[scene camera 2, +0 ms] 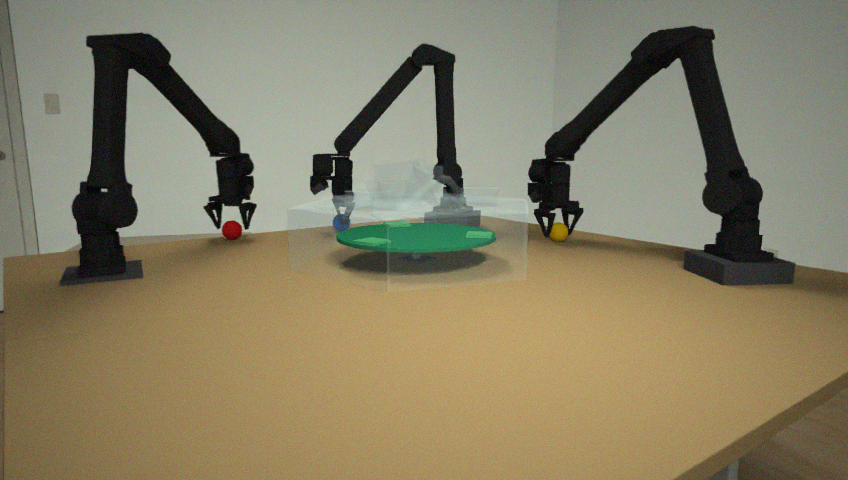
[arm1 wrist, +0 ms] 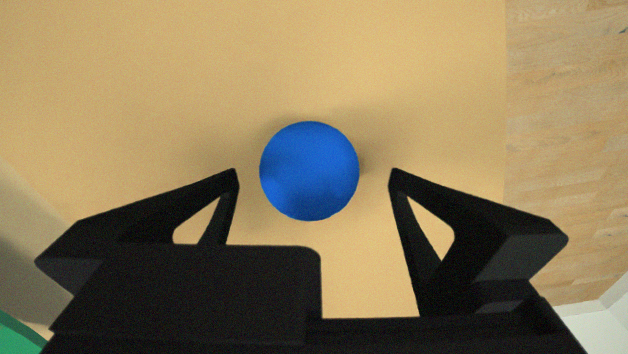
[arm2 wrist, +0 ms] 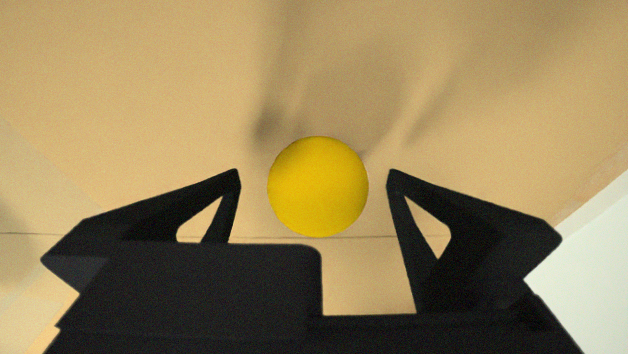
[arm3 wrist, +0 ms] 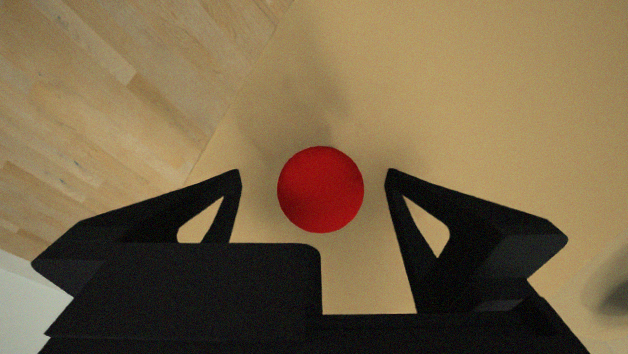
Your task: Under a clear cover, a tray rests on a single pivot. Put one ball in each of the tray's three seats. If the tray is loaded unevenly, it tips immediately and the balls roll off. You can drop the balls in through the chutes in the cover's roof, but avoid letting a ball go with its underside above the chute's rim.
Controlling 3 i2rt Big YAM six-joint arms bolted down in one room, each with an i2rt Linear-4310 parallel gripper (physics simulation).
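The arm1 gripper (arm1 wrist: 313, 172) is open, its fingers either side of a blue ball (arm1 wrist: 309, 170) (scene camera 2: 340, 223) without touching it. The arm2 gripper (arm2 wrist: 313, 172) is open around a yellow ball (arm2 wrist: 318, 186) (scene camera 2: 558, 231), with gaps on both sides. The arm3 gripper (arm3 wrist: 313, 172) is open around a red ball (arm3 wrist: 320, 189) (scene camera 2: 232, 230), also with gaps. In scene camera 2 the green tray (scene camera 2: 416, 240) looks about level on its pivot (scene camera 2: 416, 256) under the clear cover (scene camera 2: 457, 274). Three light green seats (scene camera 2: 371, 241) (scene camera 2: 398, 224) (scene camera 2: 478, 234) show without balls. The roof chutes are faint.
In scene camera 2 one arm stands at the left (scene camera 2: 110, 118), one at the back (scene camera 2: 444, 113) and one at the right (scene camera 2: 708, 107), around the cover on the wooden table (scene camera 2: 357, 368). The table's edge shows in the arm1 and arm3 wrist views.
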